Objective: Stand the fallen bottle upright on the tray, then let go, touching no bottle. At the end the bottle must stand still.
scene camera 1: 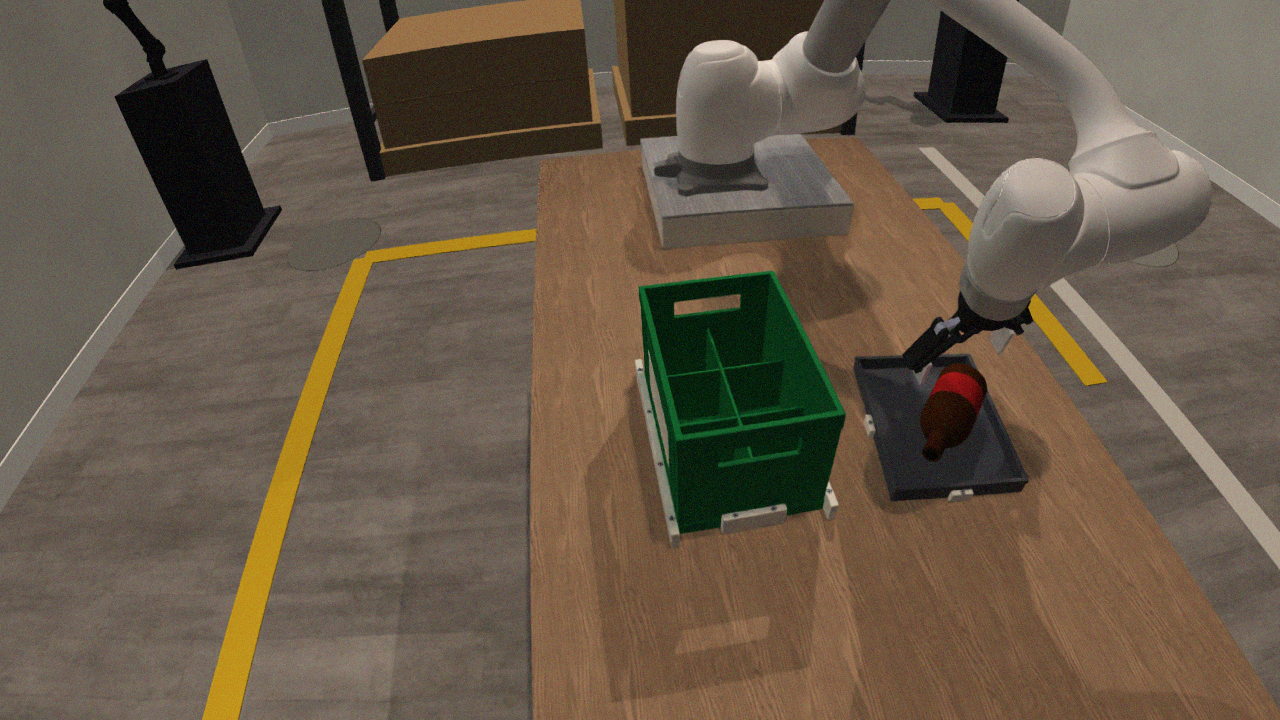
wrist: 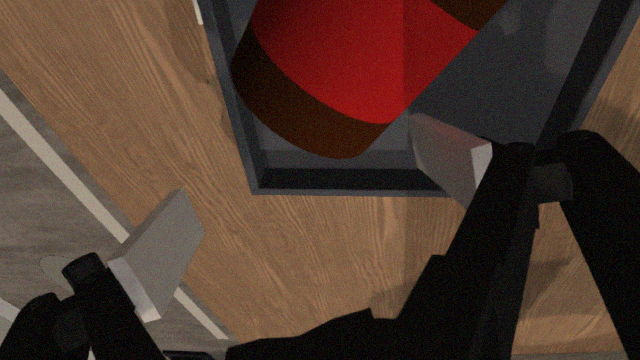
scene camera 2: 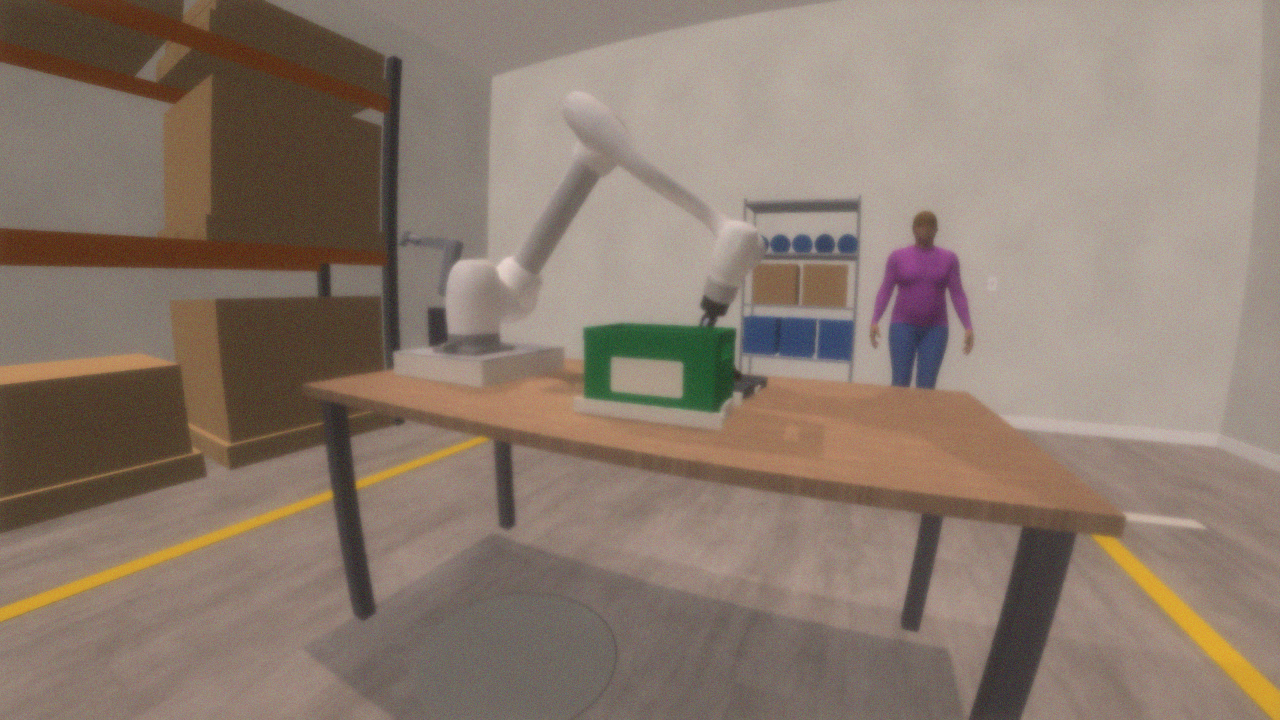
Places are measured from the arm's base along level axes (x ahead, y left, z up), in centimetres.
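Pixels of known places: gripper, between the fingertips: (scene camera 1: 957,360) (wrist: 301,176); arm's base, origin of its link: (scene camera 1: 716,173) (scene camera 2: 474,351).
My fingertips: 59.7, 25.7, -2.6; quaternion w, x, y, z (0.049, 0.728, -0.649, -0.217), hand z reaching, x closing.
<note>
For each thing: its middle in the pictures, then the offset to it from my fingertips, as dx, dy, dz. Level surfaces: height alone.
- brown bottle with a red label, middle of its body: (scene camera 1: 948,417) +10.5, -6.4, -0.3
- dark tray, middle of its body: (scene camera 1: 935,420) +8.2, -6.6, -3.3
- green crate with dividers, middle of its body: (scene camera 1: 729,395) (scene camera 2: 662,368) +5.5, -36.7, +4.2
- wooden table, height of its surface: dz -4.6
The brown bottle with a red label (scene camera 1: 954,407) (wrist: 345,55) lies on its side in the dark tray (scene camera 1: 913,492) (wrist: 350,180). Its base is near the tray's back right corner, and its neck points to the front and slightly left in scene camera 1. My gripper (scene camera 1: 962,355) (scene camera 2: 708,320) (wrist: 301,176) is open and empty at the tray's back end, close to the bottle's base. In the wrist view one pad is over the tray's edge, very near the bottle's side; whether they touch I cannot tell. The other pad is outside the tray. The bottle is hidden in scene camera 2.
A green crate with dividers (scene camera 1: 742,474) (scene camera 2: 660,368) stands beside the tray on the wooden table (scene camera 1: 895,608) (scene camera 2: 895,447), held by white brackets. The arm's base plate (scene camera 1: 756,222) (scene camera 2: 478,365) is at the back. A person (scene camera 2: 921,282) stands beyond the table.
</note>
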